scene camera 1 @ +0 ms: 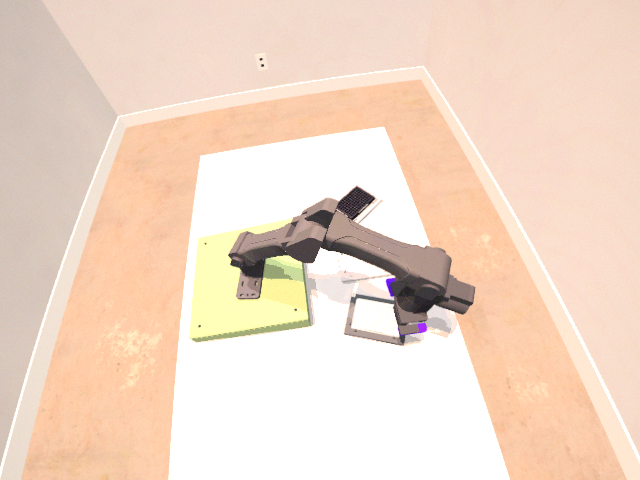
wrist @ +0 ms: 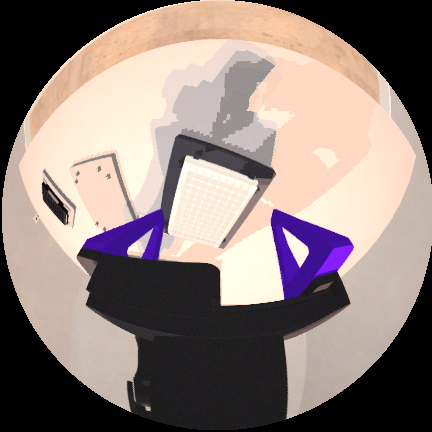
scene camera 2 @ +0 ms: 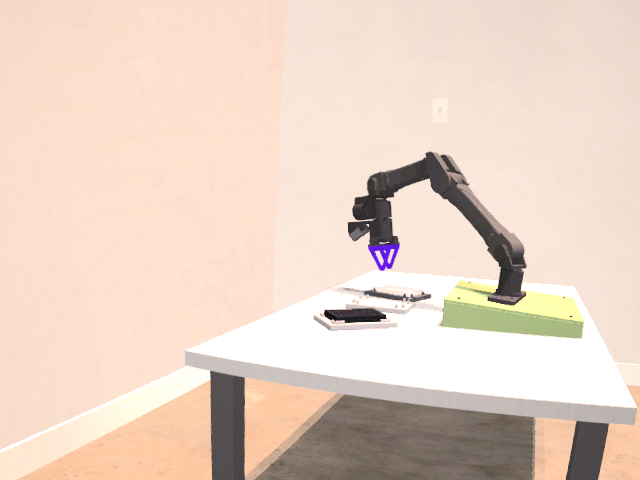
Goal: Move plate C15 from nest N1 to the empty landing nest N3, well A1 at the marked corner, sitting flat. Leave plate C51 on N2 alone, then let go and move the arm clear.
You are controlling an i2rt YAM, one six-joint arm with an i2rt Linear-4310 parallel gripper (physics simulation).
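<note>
My gripper [scene camera 1: 406, 307] [scene camera 2: 384, 268] [wrist: 217, 214] is open and empty, with purple fingers pointing down, high above the nest with the white plate. The white well plate [scene camera 1: 374, 316] [scene camera 2: 400, 291] [wrist: 212, 202] sits in a dark grey nest [scene camera 1: 372, 338] [wrist: 173, 172]; the arm partly covers both in scene camera 1. A black well plate [scene camera 1: 356, 201] [scene camera 2: 355, 314] [wrist: 55, 204] sits on a white nest [scene camera 1: 370, 209] [scene camera 2: 361, 326]. The empty pale nest [scene camera 2: 382, 307] [wrist: 102, 190] lies between them, mostly hidden by the arm in scene camera 1. Nest and plate labels and A1 marks are unreadable.
The arm stands on a yellow-green base block [scene camera 1: 222, 289] [scene camera 2: 511, 320] on the white table [scene camera 1: 310, 403] [scene camera 2: 465, 366]. The arm spans from the block over the nests. The table's far long edge runs close beyond the nests, and walls stand beyond the floor.
</note>
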